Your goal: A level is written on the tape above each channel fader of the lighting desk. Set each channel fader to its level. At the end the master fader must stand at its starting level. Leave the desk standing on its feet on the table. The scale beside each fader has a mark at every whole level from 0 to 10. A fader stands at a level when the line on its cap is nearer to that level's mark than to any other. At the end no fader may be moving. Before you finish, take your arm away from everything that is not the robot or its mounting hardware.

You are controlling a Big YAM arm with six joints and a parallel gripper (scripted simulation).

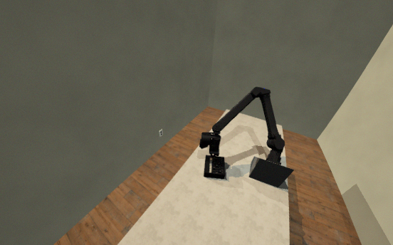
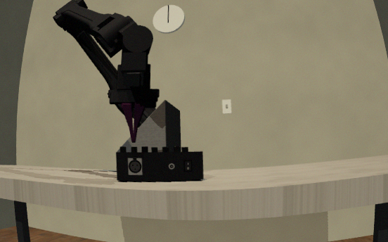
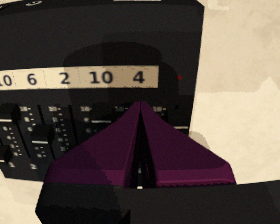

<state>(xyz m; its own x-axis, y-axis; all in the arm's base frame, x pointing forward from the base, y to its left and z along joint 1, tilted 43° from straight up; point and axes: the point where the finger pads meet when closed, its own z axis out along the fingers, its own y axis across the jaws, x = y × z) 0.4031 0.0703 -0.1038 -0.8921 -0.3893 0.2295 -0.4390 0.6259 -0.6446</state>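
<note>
Right now my hand is 2 cm past the channel 6 fader, 1 cm to the left of it and 2 cm above it. From my hand the other things lie so: master fader 1 cm behind, 3 cm to the right, 2 cm below; then channel 5 fader 2 cm behind, 1 cm to the left, 2 cm below; then channel 4 fader 6 cm behind, 2 cm to the left, 2 cm below.
</note>
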